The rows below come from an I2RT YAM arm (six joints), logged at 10 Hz.
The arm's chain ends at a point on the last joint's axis. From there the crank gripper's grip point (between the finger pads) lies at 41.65 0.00 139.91 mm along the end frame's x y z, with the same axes.
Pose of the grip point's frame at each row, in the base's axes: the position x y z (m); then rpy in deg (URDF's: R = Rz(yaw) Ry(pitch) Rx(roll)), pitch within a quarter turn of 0, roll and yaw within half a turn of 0:
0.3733, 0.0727, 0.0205, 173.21, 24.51, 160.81
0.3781, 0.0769, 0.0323, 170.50, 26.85, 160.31
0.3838, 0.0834, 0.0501, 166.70, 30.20, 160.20
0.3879, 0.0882, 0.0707, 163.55, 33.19, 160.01
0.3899, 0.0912, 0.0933, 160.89, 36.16, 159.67
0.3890, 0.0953, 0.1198, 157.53, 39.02, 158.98
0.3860, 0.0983, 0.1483, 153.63, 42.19, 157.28
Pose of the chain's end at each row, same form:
0.3492, 0.0636, 0.1642, 173.21, 24.51, 160.81
0.3466, 0.0636, 0.1742, 170.50, 26.85, 160.31
0.3423, 0.0641, 0.1887, 166.70, 30.20, 160.20
0.3381, 0.0642, 0.2058, 163.55, 33.19, 160.01
0.3324, 0.0637, 0.2246, 160.89, 36.16, 159.67
0.3240, 0.0630, 0.2465, 157.53, 39.02, 158.98
0.3128, 0.0616, 0.2691, 153.63, 42.19, 157.28

